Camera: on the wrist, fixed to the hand. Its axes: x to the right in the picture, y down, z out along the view.
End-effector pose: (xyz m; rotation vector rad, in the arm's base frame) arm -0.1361 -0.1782 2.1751 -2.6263 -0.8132 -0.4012
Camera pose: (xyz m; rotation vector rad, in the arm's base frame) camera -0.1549 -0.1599 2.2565 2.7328 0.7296 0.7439
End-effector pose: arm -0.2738 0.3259 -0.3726 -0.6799 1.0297 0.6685
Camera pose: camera -0.2663 0.2494 -0.4102 -1.2642 0.8482 0.9417
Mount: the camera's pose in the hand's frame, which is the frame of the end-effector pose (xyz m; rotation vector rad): 0.0239 -0.0458 -0.0682 -0.6220 0.0553 -0.0492
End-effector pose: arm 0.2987 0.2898 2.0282 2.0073 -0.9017 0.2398
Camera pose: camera 0.3584 0.3474 2.0493 1.4350 -0.7713 -0.0180
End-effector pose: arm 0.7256 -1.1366 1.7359 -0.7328 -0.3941 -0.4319
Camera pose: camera 0.7356 -1.2210 1.7265 -1.3128 -0.2221 -0.6300
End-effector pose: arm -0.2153 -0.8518 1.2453 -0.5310 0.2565 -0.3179
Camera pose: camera -0.2256 -0.9286 1.2091 -1.1441 0.3991 -0.2987
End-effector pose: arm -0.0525 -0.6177 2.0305 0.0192 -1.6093 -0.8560
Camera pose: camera -0.0200 -0.6967 2.0248 -0.3543 -1.2390 -1.3499
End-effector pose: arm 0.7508 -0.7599 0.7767 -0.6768 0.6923 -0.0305
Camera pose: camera 0.7373 -0.8404 0.7510 -1.2931 0.7418 0.1267
